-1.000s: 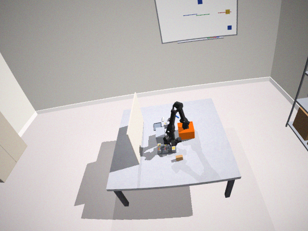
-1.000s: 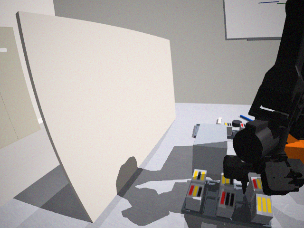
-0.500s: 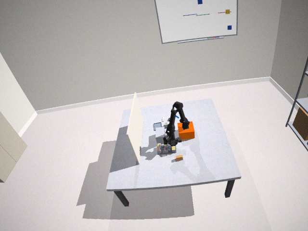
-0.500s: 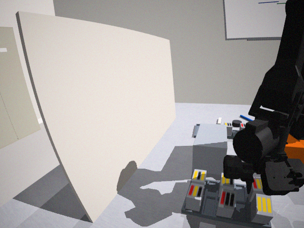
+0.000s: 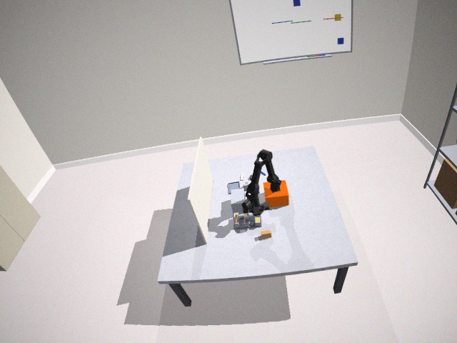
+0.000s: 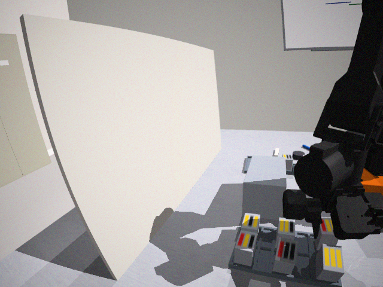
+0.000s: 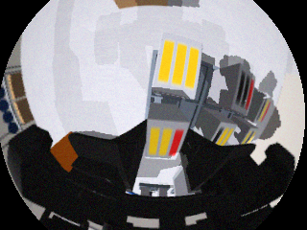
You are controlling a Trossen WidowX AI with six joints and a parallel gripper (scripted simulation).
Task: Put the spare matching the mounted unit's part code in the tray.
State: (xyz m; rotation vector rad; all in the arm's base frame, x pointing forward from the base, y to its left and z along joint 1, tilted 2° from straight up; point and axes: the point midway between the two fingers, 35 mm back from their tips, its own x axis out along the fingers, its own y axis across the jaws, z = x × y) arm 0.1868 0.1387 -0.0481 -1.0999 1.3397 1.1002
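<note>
Now: the grey tray 10 cm ahead of my gripper tip, 39 cm to the right of it and 3 cm below it. Also, from my gripper tip: grey spare block (2 cm above); then grey mounted unit (10 cm ahead, 17 cm to the right, 2 cm above); then brown block (1 cm behind, 18 cm to the left, 1 cm below).
</note>
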